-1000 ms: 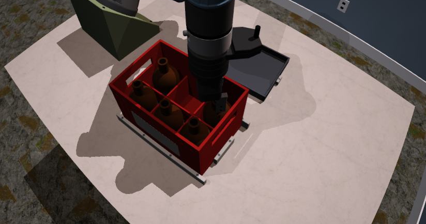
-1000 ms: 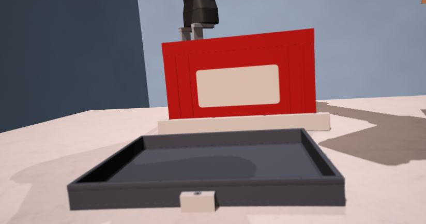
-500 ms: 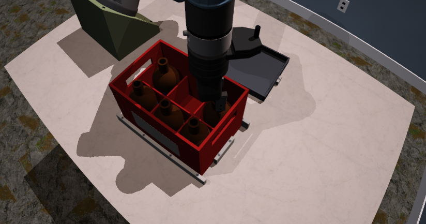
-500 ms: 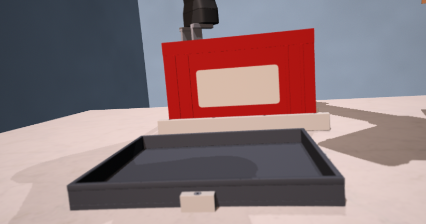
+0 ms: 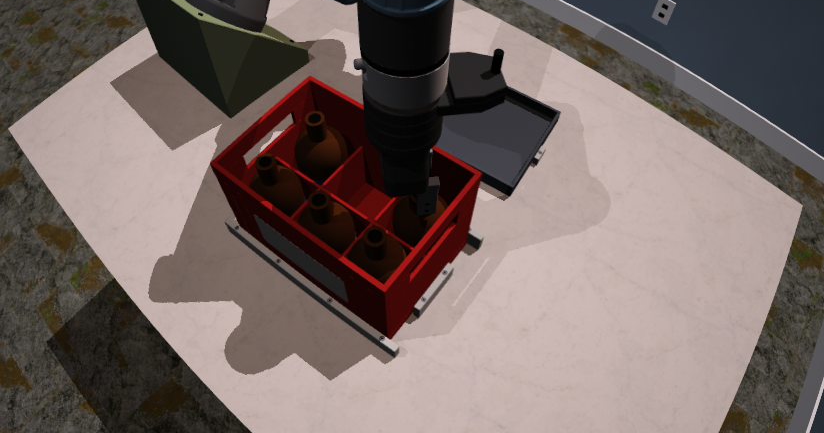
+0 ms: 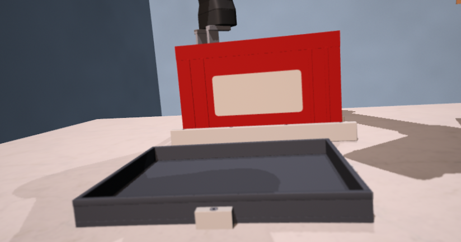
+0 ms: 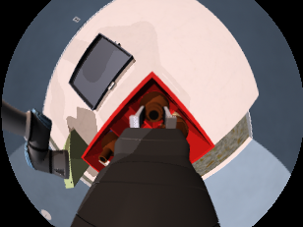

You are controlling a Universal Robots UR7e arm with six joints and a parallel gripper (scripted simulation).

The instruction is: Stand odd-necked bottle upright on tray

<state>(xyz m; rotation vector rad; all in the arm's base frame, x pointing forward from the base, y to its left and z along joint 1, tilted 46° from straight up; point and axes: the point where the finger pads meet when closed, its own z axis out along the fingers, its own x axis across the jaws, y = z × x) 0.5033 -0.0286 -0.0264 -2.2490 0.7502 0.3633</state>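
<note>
My gripper is now 7 cm above the bottle. The rest, counted from my hand: dark grey tray: 10 cm behind, 24 cm to the left, 15 cm below; red crate: 8 cm behind, 5 cm to the right, 8 cm below.
</note>
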